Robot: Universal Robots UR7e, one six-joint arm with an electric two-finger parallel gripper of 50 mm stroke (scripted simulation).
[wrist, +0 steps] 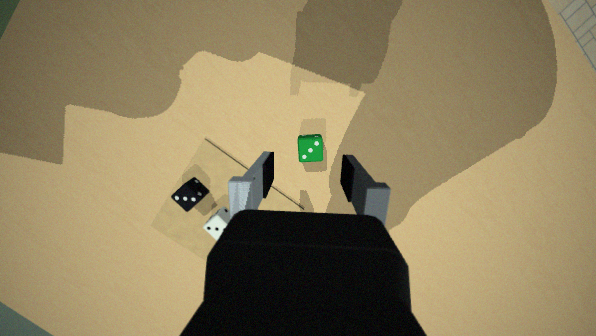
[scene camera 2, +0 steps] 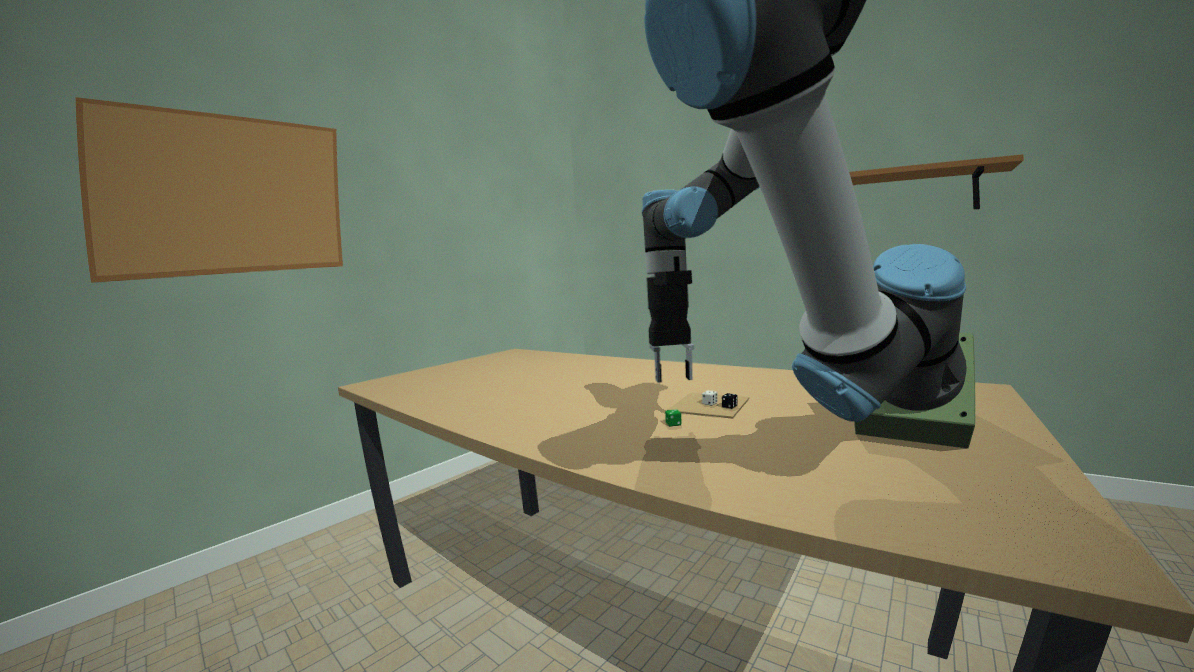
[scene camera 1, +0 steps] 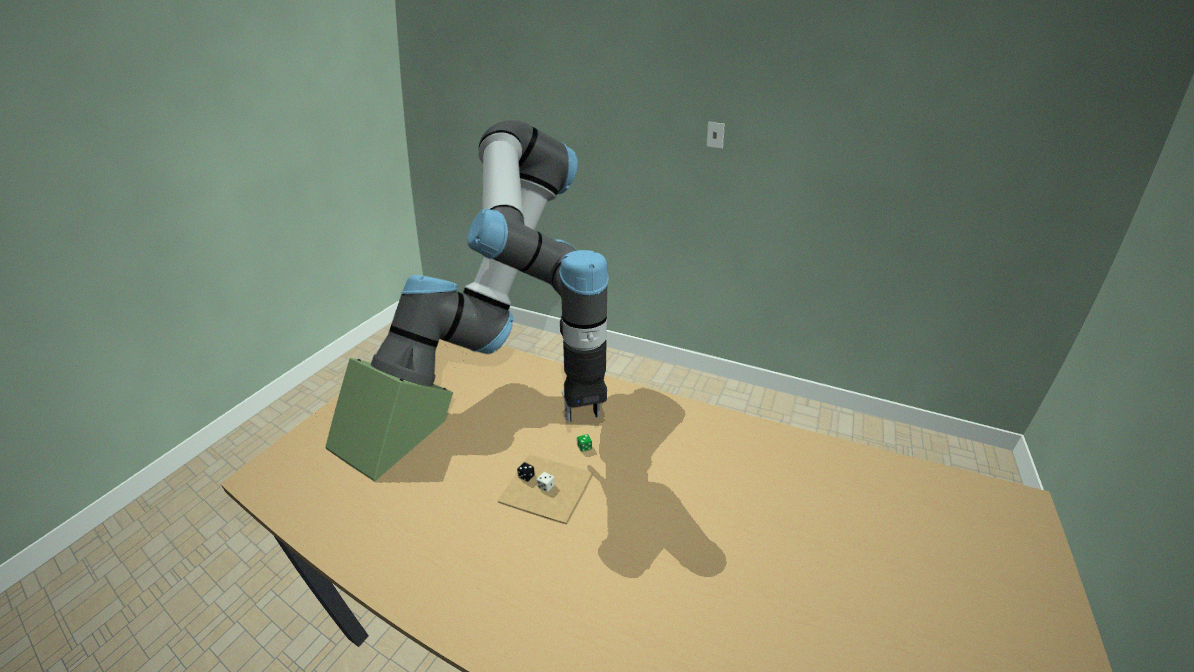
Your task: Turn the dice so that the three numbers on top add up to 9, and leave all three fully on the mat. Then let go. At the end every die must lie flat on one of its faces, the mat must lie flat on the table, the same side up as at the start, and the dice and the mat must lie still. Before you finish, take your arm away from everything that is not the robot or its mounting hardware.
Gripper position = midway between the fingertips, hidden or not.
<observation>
In view: my gripper (scene camera 2: 673, 380) and a tan mat (scene camera 2: 692, 404).
The tan mat shows as well in the wrist view (wrist: 213, 167). My gripper also shows in the wrist view (wrist: 307, 167) and in scene camera 1 (scene camera 1: 582, 416).
</observation>
